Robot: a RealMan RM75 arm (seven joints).
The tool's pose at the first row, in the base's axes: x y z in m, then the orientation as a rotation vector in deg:
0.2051, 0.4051, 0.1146, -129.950, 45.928, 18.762
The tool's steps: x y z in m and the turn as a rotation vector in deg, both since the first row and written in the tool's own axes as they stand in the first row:
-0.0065, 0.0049, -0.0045, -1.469, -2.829, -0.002
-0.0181, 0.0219, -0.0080, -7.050, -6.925, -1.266
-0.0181, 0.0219, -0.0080, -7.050, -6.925, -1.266
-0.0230, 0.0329, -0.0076, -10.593, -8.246, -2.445
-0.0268, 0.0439, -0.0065, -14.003, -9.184, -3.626
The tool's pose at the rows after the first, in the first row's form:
0.1970, 0.4022, 0.1181, -130.335, 44.467, 22.591
0.1773, 0.3954, 0.1166, -134.294, 40.726, 29.280
0.1773, 0.3954, 0.1166, -134.294, 40.726, 29.280
0.1666, 0.3917, 0.1126, -137.321, 38.469, 31.993
0.1567, 0.3880, 0.1076, -140.337, 36.336, 34.245

